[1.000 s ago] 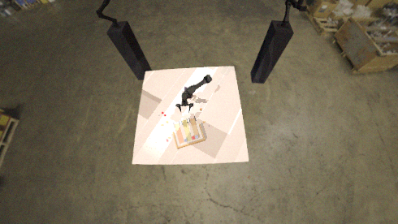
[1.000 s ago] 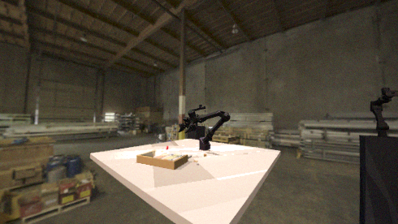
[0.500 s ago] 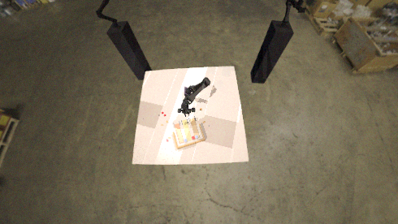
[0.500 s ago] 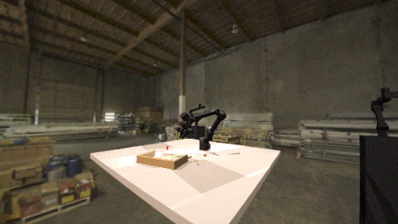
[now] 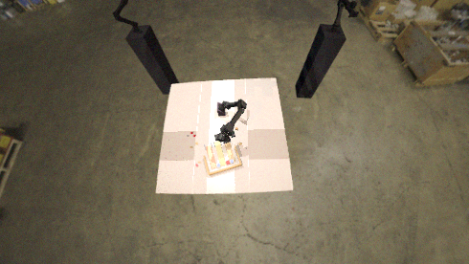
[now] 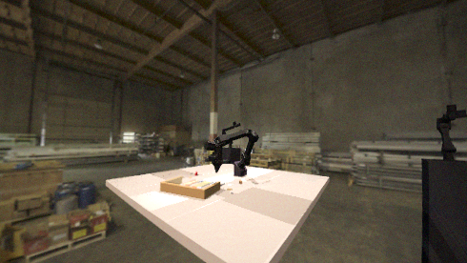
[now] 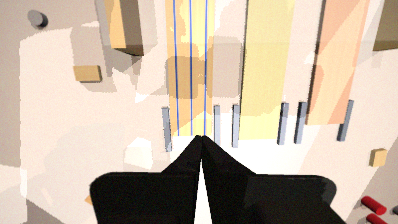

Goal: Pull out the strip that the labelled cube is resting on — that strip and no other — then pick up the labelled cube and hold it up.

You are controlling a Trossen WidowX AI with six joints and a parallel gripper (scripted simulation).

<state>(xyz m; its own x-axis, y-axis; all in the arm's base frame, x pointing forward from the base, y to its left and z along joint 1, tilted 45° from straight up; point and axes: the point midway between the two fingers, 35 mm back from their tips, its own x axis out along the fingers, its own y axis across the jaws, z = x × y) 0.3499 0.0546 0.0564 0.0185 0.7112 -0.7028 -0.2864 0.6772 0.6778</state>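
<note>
The brown block lies 160 mm behind my gripper tip, 90 mm to the left of it and 70 mm below it.
</note>
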